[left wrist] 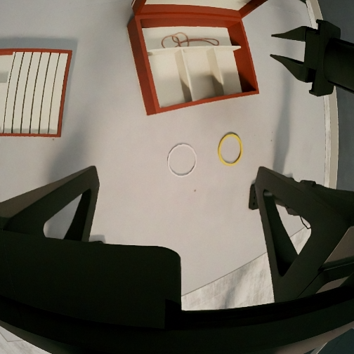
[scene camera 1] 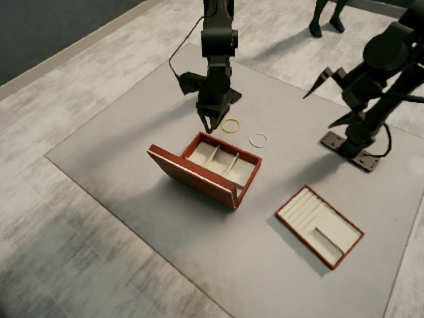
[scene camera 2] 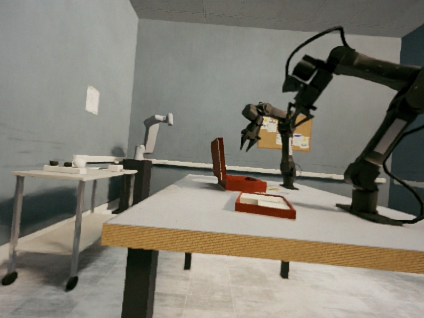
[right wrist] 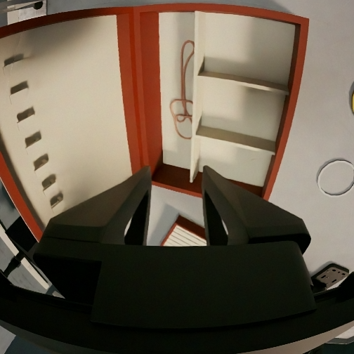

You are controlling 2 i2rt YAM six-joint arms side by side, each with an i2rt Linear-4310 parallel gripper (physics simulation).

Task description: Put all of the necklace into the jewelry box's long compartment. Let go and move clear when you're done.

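Seen in the pictures: left gripper, fingertip midpoint: (scene camera 1: 315, 112) (scene camera 2: 289, 124); right gripper, fingertip midpoint: (scene camera 1: 211, 131) (scene camera 2: 243, 150); left arm's base at its link origin: (scene camera 1: 348, 151) (scene camera 2: 363, 214); right arm's base at its link origin: (scene camera 2: 287, 187).
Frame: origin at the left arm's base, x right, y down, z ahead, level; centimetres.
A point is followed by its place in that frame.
Observation:
The open jewelry box (scene camera 1: 242, 151) {z 29.6, x 26.4, y -5.3 cm} (scene camera 2: 245, 183) {z 36.8, x 17.0, y -4.2 cm} (left wrist: 200, 101) (right wrist: 286, 120) has a long compartment on its lid side, beside a divider and three smaller compartments. The thin copper-colored necklace (left wrist: 189, 40) (right wrist: 183, 82) lies looped and crossed in the long compartment. Part of it lies close along the divider; no strand shows on the other side. My right gripper (scene camera 1: 208, 131) {z 38.5, x 32.3, y -19.6 cm} (scene camera 2: 244, 148) {z 38.5, x 32.3, y -19.6 cm} (left wrist: 272, 45) (right wrist: 176, 174) is partly open and empty, raised beside and above the box, apart from the necklace. My left gripper (scene camera 1: 317, 111) {z 21.9, x 10.8, y -30.0 cm} (left wrist: 176, 174) is wide open and empty, away from the box.
The raised lid (scene camera 1: 192, 177) {z 53.4, x 24.5, y -20.7 cm} (scene camera 2: 218, 159) {z 49.4, x 14.1, y -13.9 cm} (right wrist: 65, 100) stands along the long compartment. A yellow ring (scene camera 1: 238, 129) {z 19.7, x 36.7, y -0.3 cm} and a white ring (scene camera 1: 266, 142) {z 17.8, x 24.1, y -0.4 cm} lie beside the box. A red-rimmed tray (scene camera 1: 320, 256) {z 40.3, x -12.0, y -2.3 cm} (scene camera 2: 265, 212) {z 33.0, x -17.2, y -1.1 cm} lies apart from the box.

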